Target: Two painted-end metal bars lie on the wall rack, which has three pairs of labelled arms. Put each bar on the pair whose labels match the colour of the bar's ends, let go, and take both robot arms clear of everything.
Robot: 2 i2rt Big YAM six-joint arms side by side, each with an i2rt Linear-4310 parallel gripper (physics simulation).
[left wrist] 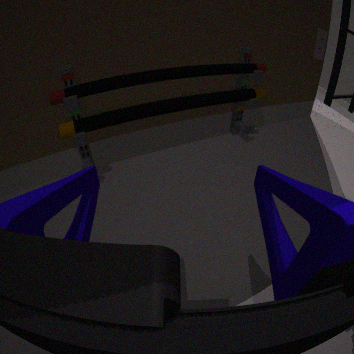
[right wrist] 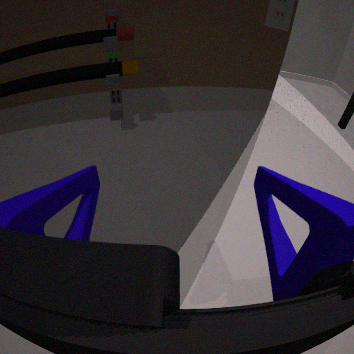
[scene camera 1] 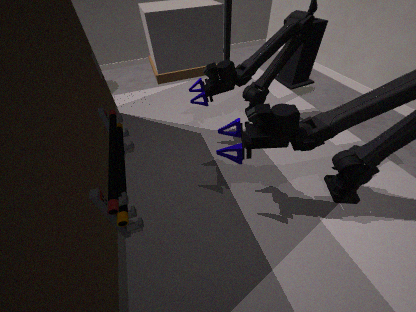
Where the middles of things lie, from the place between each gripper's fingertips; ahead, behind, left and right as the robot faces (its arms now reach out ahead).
I see the red-ended bar (scene camera 1: 113,204) 31 cm ahead of my left hand, 17 cm to the right of it and 4 cm below it. Also, from my left hand: orange-ended bar (scene camera 1: 120,143): 31 cm ahead, 18 cm to the right, 12 cm below.
Now: right hand 360 mm short of the red-ended bar and 220 mm to the right of it. The rest, counted from my right hand: orange-ended bar (370 mm ahead, 210 mm to the left, 70 mm below).
